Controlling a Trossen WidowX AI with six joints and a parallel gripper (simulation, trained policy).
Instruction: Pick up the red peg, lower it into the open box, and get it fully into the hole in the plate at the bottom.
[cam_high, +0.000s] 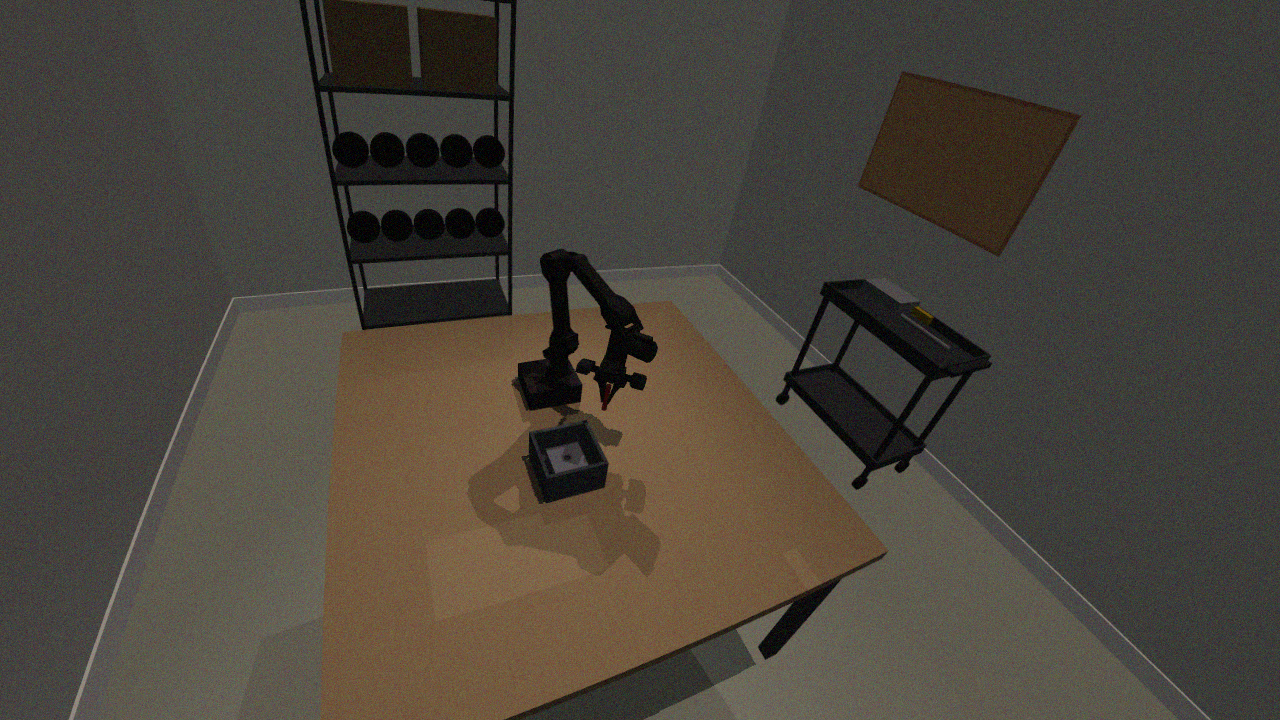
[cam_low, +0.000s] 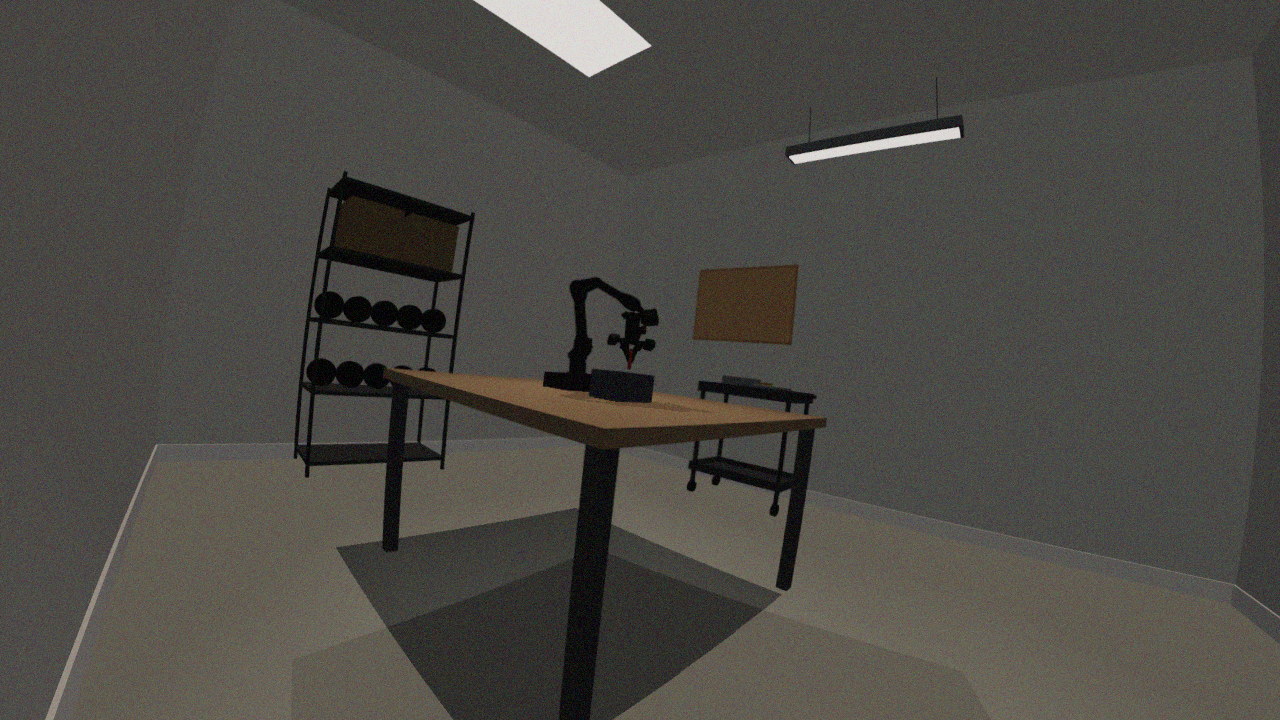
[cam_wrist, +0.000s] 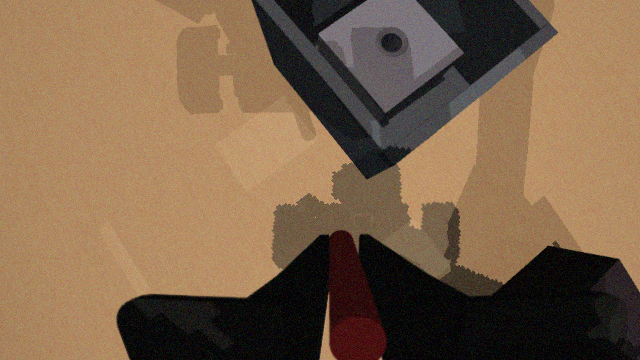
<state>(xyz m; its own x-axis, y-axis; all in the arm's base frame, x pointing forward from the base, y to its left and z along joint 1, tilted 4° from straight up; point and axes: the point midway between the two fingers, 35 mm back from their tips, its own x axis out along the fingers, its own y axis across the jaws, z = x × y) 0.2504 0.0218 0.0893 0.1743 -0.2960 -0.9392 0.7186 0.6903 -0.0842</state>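
My gripper tip is now 7 cm short of the light plate, 15 cm to the left of it and 9 cm above it. From my gripper tip the other things lie so: red peg (1 cm behind, 1 cm to the left, 1 cm above); dark box (7 cm ahead, 15 cm to the right, 11 cm below).
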